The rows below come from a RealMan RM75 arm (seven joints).
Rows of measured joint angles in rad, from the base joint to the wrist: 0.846, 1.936, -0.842, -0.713, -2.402, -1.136, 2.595; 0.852, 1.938, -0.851, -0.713, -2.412, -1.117, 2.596; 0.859, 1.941, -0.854, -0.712, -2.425, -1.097, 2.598; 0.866, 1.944, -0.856, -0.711, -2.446, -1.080, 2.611; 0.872, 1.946, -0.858, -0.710, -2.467, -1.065, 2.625; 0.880, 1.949, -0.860, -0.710, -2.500, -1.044, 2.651; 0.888, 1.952, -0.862, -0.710, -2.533, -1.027, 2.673; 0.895, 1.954, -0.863, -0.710, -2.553, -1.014, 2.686; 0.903, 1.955, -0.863, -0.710, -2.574, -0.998, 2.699; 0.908, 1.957, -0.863, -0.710, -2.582, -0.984, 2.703; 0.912, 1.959, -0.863, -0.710, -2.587, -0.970, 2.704; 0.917, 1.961, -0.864, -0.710, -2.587, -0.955, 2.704; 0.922, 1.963, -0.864, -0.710, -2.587, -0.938, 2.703; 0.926, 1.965, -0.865, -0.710, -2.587, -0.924, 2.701; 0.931, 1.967, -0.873, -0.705, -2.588, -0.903, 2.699; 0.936, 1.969, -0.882, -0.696, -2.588, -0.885, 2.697; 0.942, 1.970, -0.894, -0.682, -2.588, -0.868, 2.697; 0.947, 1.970, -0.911, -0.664, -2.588, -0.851, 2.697; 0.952, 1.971, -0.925, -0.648, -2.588, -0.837, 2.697; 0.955, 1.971, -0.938, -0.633, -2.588, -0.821, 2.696; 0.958, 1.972, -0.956, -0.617, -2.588, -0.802, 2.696
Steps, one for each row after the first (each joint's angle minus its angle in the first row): 0.006, 0.002, -0.009, 0.000, -0.010, 0.019, 0.001; 0.013, 0.005, -0.012, 0.001, -0.023, 0.039, 0.003; 0.020, 0.008, -0.014, 0.002, -0.044, 0.056, 0.016; 0.026, 0.010, -0.016, 0.003, -0.065, 0.071, 0.030; 0.034, 0.013, -0.018, 0.003, -0.098, 0.092, 0.056; 0.042, 0.016, -0.020, 0.003, -0.131, 0.109, 0.078; 0.049, 0.018, -0.021, 0.003, -0.151, 0.122, 0.091; 0.057, 0.019, -0.021, 0.003, -0.172, 0.138, 0.104; 0.062, 0.021, -0.021, 0.003, -0.180, 0.152, 0.108; 0.066, 0.023, -0.021, 0.003, -0.185, 0.166, 0.109; 0.071, 0.025, -0.022, 0.003, -0.185, 0.181, 0.109; 0.076, 0.027, -0.022, 0.003, -0.185, 0.198, 0.108; 0.080, 0.029, -0.023, 0.003, -0.185, 0.212, 0.106; 0.085, 0.031, -0.031, 0.008, -0.186, 0.233, 0.104; 0.090, 0.033, -0.040, 0.017, -0.186, 0.251, 0.102; 0.096, 0.034, -0.052, 0.031, -0.186, 0.268, 0.102; 0.101, 0.034, -0.069, 0.049, -0.186, 0.285, 0.102; 0.106, 0.035, -0.083, 0.065, -0.186, 0.299, 0.102; 0.109, 0.035, -0.096, 0.080, -0.186, 0.315, 0.101; 0.112, 0.036, -0.114, 0.096, -0.186, 0.334, 0.101
